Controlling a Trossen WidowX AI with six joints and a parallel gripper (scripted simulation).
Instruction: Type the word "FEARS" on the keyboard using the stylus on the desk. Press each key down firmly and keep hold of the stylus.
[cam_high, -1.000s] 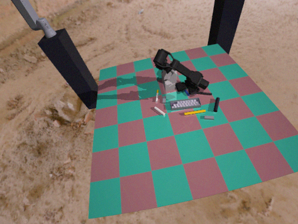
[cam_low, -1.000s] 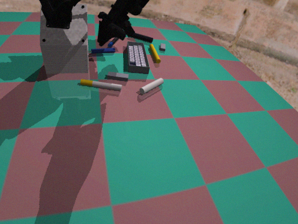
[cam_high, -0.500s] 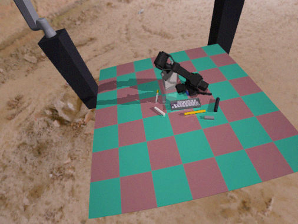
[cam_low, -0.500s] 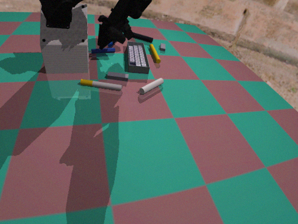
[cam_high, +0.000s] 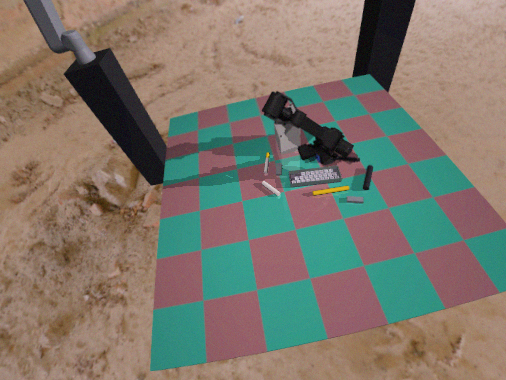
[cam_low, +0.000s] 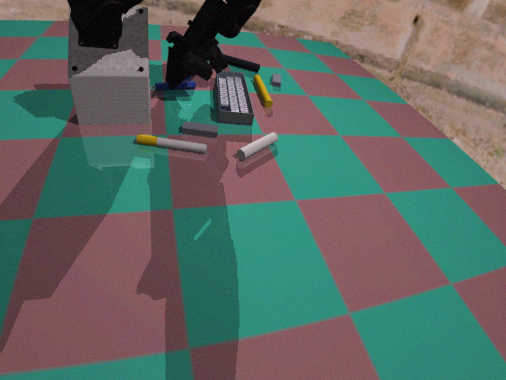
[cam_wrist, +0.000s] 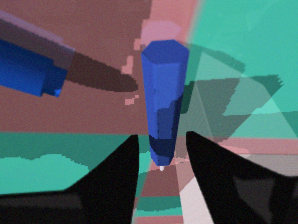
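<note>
Now: gripper tip 20 mm past the blue stylus. Also, from my gripper tip: yellow pen (230 mm ahead, 10 mm to the left); blue-tipped dark pen (90 mm to the left, 60 mm ahead); white-and-yellow pen (220 mm to the right, 10 mm behind).
</note>
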